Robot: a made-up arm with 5 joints.
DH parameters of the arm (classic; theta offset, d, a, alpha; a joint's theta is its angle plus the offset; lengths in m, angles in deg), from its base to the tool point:
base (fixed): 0 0 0.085 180
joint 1: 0 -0.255 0.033 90
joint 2: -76.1 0 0.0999 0
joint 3: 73.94 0 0.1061 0
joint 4: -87.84 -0.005 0 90
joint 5: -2.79 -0.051 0 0
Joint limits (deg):
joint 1: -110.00..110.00
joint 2: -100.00..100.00
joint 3: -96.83..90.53
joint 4: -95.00..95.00
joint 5: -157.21..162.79
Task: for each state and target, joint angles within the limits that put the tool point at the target. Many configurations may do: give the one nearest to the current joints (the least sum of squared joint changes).
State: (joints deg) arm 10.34 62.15 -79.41 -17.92 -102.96
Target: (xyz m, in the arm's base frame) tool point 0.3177 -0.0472 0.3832
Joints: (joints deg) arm 10.26 64.22 -96.83 -34.96 -102.96
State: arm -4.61 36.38 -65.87 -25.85 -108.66
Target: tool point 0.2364 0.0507 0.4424
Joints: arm -20.31 42.92 -94.60 -60.96 -108.66
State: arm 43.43 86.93 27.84 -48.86 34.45
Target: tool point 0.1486 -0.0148 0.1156
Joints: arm 8.71 81.68 52.50 -48.34 34.45
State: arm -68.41 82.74 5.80 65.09 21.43
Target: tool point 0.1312 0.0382 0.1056
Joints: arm -44.37 94.43 8.02 62.10 21.43
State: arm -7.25 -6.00 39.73 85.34 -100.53
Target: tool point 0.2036 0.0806 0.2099
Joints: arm -36.20 23.44 26.36 65.47 -100.53
